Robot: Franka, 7 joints.
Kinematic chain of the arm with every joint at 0, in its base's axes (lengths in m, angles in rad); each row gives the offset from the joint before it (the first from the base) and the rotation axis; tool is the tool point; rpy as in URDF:
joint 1: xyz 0 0 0.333 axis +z
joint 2: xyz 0 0 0 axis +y
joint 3: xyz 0 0 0.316 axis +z
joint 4: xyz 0.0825 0 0 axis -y
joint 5: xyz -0.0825 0 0.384 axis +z
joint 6: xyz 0 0 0 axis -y
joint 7: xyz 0.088 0 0 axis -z
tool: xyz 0 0 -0.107 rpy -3.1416 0 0
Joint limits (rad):
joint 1: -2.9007..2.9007
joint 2: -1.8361..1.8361
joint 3: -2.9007..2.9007
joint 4: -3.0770..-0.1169
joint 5: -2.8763..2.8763
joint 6: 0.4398..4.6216
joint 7: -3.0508..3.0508
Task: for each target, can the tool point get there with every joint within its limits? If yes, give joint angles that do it. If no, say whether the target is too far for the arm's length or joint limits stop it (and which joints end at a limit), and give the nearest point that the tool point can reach.
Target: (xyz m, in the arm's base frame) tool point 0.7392 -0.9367 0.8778
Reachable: no: too far | nearest point 0.4834 -0.6126 0.6893 | short by 0.454 m
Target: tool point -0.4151 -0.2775 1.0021
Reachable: yes | joints 1.0472 -0.9386 0.8655 -0.7228 -1.7368 1.9459 -2.4045
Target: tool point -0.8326 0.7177 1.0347
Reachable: no: too far | nearest point -0.5477 0.4721 0.7946 | short by 0.446 m
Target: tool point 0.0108 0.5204 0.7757
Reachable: yes | joints -0.1715 -0.5693 1.4713 -1.6118 1.2908 3.5901 -2.1107
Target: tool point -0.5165 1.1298 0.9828
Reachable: no: too far | nearest point -0.3161 0.6914 0.7306 | short by 0.544 m
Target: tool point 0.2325 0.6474 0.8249
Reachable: yes | joints 1.7219 0.9363 -1.7723 -0.7741 -0.4143 2.9946 2.3076
